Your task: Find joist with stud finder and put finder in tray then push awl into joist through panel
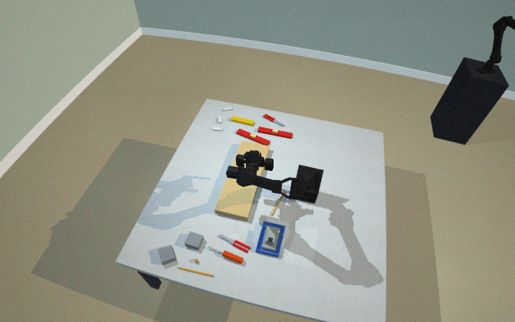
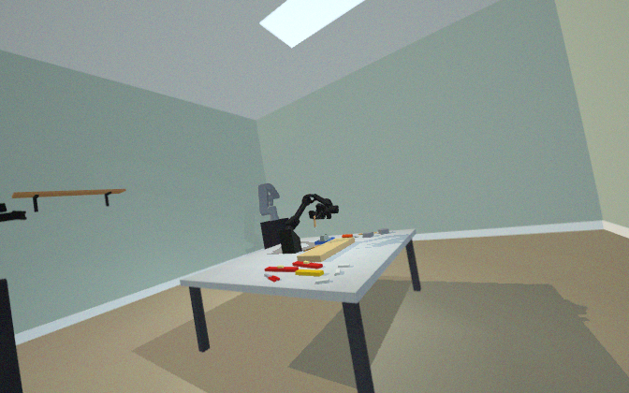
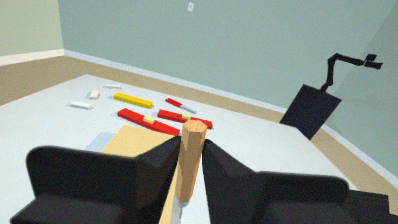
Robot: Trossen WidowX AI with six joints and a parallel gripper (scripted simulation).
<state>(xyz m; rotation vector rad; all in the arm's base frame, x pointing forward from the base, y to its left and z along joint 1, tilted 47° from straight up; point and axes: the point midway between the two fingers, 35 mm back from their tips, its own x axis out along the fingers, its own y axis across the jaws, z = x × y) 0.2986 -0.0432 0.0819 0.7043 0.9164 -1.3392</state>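
Right now my gripper tip is 10 mm past the awl, 10 mm to the right of it and 50 mm above it. Round my gripper tip: blue tray (160 mm behind, 330 mm to the left, 230 mm below); then square indicator (170 mm behind, 360 mm to the left, 180 mm below); then stud finder (160 mm behind, 350 mm to the left, 200 mm below).
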